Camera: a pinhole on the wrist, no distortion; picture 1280 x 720 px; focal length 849.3 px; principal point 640.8 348.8 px. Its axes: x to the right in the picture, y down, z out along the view. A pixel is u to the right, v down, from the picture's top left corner.
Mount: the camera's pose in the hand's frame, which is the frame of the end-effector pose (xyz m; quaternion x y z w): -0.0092 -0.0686 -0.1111 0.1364 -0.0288 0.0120 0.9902
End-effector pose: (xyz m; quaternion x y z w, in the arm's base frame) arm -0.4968 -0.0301 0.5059 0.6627 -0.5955 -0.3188 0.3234
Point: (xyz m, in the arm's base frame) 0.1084 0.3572 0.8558
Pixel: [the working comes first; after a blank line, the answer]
In the camera's frame: -0.3727 -0.1834 -0.5518

behind the camera
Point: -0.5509 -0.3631 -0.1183
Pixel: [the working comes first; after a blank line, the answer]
In the camera's frame: 0.3850 -0.2295 0.5998

1186.0 23.8
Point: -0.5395 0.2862 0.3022
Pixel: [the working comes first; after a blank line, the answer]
In the camera's frame: -0.2877 -0.0165 0.2826

outside the picture
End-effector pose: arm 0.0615 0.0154 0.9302 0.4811 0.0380 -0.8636 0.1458
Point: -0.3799 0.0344 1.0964
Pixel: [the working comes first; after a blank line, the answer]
In the camera's frame: 0.1159 0.0856 0.5492

820.1 481.3
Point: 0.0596 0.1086 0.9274
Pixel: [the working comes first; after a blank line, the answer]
In the camera's frame: -0.0023 0.0047 0.0945

619.8 390.9
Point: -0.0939 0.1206 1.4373
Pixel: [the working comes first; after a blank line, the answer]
In the camera's frame: -0.3341 0.1056 0.4988

72.0 528.5
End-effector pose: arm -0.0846 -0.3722 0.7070 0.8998 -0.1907 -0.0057 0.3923
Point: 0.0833 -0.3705 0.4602
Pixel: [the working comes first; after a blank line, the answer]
In the camera's frame: 0.1423 -0.0937 0.2815

1070.3 66.2
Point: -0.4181 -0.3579 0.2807
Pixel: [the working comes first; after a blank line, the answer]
In the camera's frame: -0.3387 0.0082 0.4865

49.6 363.2
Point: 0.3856 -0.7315 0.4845
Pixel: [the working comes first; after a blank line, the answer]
In the camera's frame: 0.5643 0.0775 0.4036

outside the picture
